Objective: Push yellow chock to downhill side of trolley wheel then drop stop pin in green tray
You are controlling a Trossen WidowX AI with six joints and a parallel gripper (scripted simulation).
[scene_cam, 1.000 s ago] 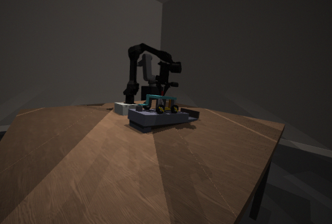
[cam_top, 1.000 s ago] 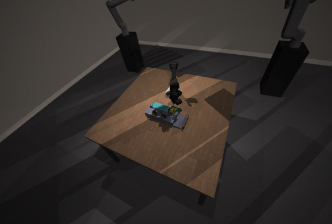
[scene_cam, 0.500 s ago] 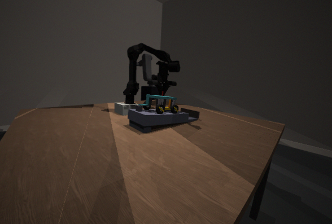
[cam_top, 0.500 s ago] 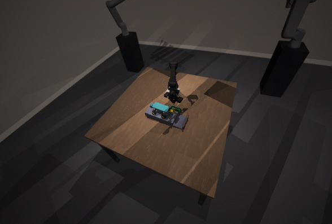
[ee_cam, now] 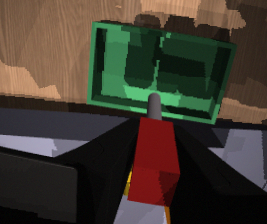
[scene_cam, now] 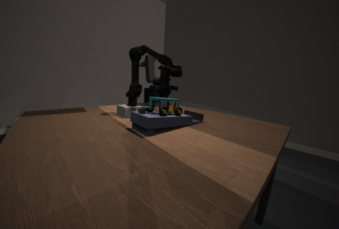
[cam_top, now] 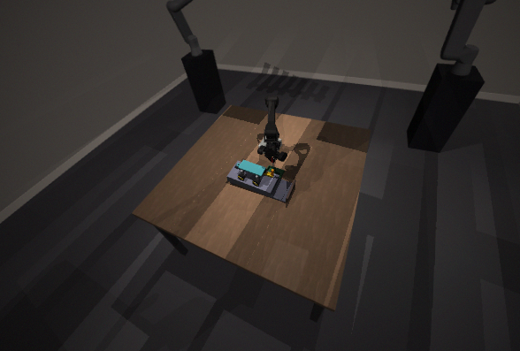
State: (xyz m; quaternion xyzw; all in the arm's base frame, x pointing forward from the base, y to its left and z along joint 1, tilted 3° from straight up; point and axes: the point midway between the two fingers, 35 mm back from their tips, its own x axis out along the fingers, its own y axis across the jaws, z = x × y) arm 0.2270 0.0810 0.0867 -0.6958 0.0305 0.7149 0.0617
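My gripper tip is 7 cm short of the yellow chock and 4 cm above it. From my gripper tip the other things lie so: red-headed stop pin (right at my gripper tip); then teal trolley (11 cm ahead, 10 cm to the right, 1 cm below); then grey ramp (11 cm ahead, 10 cm to the right, 7 cm below).
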